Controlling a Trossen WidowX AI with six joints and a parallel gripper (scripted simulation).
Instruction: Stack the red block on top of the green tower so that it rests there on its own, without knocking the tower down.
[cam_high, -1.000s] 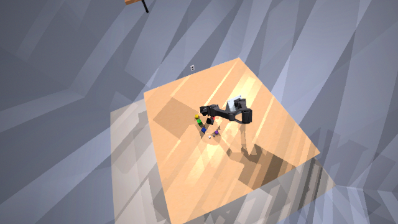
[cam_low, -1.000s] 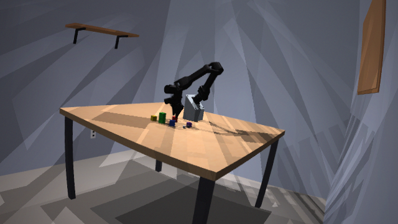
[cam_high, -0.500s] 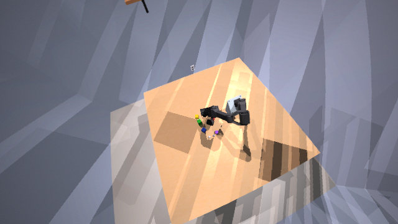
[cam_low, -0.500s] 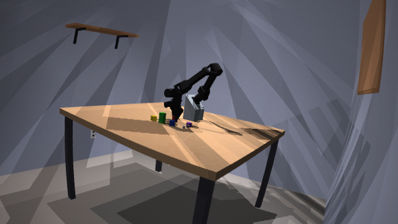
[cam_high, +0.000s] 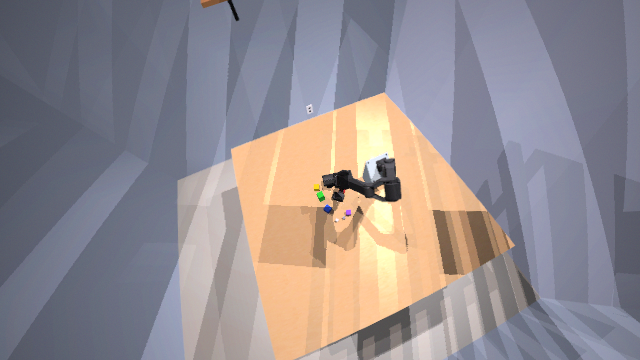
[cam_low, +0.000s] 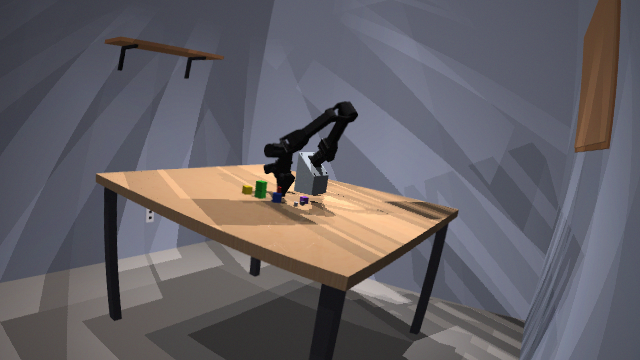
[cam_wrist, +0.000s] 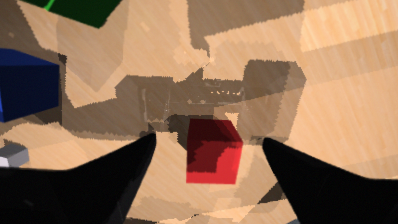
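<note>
Right now the yellow block is 13 cm ahead of my gripper tip, 8 cm to the right of it and 1 cm above it. From my gripper tip the other things lie so: red block 1 cm above; then purple block 3 cm ahead, 14 cm to the left, 1 cm above; then blue block 12 cm ahead, 7 cm to the left, 1 cm above.
</note>
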